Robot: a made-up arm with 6 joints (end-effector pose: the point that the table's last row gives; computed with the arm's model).
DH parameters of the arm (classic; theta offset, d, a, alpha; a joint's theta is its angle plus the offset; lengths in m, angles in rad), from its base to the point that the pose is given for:
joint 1: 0 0.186 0 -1.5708
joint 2: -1.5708 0 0.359 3.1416
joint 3: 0 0 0 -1.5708
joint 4: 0 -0.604 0 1.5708
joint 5: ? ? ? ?
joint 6: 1.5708 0 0 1.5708
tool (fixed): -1.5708 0 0 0
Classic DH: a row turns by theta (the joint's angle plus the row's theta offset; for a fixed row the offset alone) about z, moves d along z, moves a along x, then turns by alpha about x.
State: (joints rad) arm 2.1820 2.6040 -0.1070 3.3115 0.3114 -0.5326
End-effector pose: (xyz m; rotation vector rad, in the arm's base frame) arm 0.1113 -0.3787 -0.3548 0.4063 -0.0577 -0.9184
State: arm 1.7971 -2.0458 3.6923 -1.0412 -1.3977 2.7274
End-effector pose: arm 0.0316 0.1509 -0.3858 0.5412 0.9169 -2.4277
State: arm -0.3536 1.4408 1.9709 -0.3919 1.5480 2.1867
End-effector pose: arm 0.8050 -0.4233 0.4958 -1.1296 -0.6467 -2.3306
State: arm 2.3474 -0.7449 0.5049 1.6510 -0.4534 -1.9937
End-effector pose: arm 0.1145 -0.1312 1.0633 1.7031 0.0178 1.6929
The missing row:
joint 5: 0 0.128 0 -1.5708
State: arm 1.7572 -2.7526 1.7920 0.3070 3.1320 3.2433
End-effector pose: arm 0.1568 -0.1728 -0.7482 -1.0346 -1.4969 -0.8261
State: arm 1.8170 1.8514 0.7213 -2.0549 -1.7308 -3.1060
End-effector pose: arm -0.1797 0.4705 -0.5080 0.4531 -0.6786 2.8219
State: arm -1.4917 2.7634 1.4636 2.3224 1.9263 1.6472
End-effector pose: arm 0.1175 -0.3762 -0.7046 -1.6364 -0.9015 0.4629
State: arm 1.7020 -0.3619 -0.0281 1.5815 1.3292 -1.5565
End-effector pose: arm -0.0539 0.3980 0.8406 0.0765 -0.5198 2.9847
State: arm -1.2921 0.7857 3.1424 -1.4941 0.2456 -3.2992
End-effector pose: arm -0.0323 0.0773 0.9569 1.5301 1.2104 2.1535
